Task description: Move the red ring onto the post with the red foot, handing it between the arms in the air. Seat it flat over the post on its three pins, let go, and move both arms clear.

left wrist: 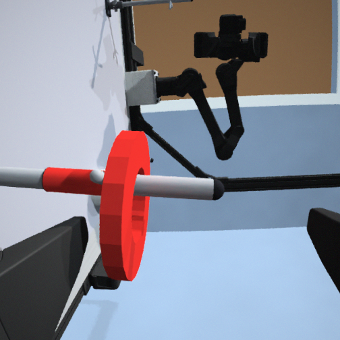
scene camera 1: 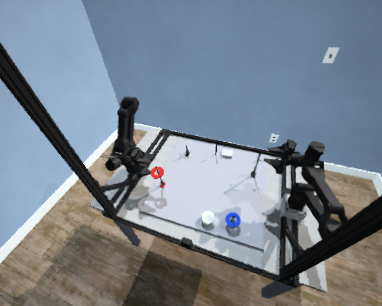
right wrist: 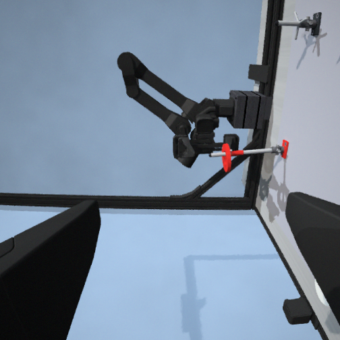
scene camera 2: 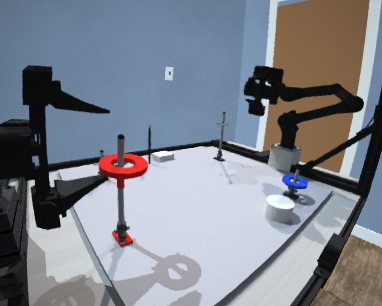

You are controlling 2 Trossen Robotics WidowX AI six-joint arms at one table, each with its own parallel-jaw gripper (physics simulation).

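Places are measured from the left arm's base along level axes (x ahead, y left, z up), in metres.
Where they show: left gripper, fingertip midpoint: (scene camera 1: 152, 167) (scene camera 2: 107, 145); right gripper, fingertip midpoint: (scene camera 1: 265, 154) (scene camera 2: 247, 89); right arm's base, link origin: (scene camera 1: 295, 204) (scene camera 2: 286, 146).
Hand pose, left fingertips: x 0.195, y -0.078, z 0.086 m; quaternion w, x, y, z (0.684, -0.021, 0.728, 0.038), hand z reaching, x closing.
Note:
Each offset is from my left fingertips to the top centre of the thing. "*": to the spot under its first point.
The red ring @[dx +0.022, dy +0.001, dz -0.024 m] (scene camera 1: 157, 177) (scene camera 2: 125, 174) (left wrist: 114, 215) (right wrist: 226, 164) is around the post with the red foot @[* dx +0.019, dy +0.014, dz -0.105 m] (scene camera 2: 121, 205) (left wrist: 175, 188) (right wrist: 260, 151), high up, and looks flat above its red collar. A pin end shows under it in the left wrist view; the other pins are hidden. The ring sits slightly off-centre on the post. My left gripper (scene camera 2: 107, 143) (left wrist: 197, 223) is open beside the ring, one finger above its level and one below; in the left wrist view that lower finger is apart from it. My right gripper (scene camera 1: 267, 155) (right wrist: 193, 207) is open and empty, far to the right.
A blue ring @[dx +0.463, dy -0.059, dz -0.128 m] (scene camera 1: 233, 226) (scene camera 2: 288, 182) is on a short post beside a white cylinder @[dx +0.343, dy -0.085, dz -0.146 m] (scene camera 1: 208, 218) (scene camera 2: 280, 209). A tall grey post (scene camera 1: 257, 165) (scene camera 2: 220, 142), a white block @[dx +0.317, dy +0.406, dz -0.161 m] (scene camera 1: 227, 153) (scene camera 2: 163, 156) and a thin black rod @[dx +0.244, dy +0.375, dz -0.041 m] (scene camera 2: 149, 145) stand toward the back.

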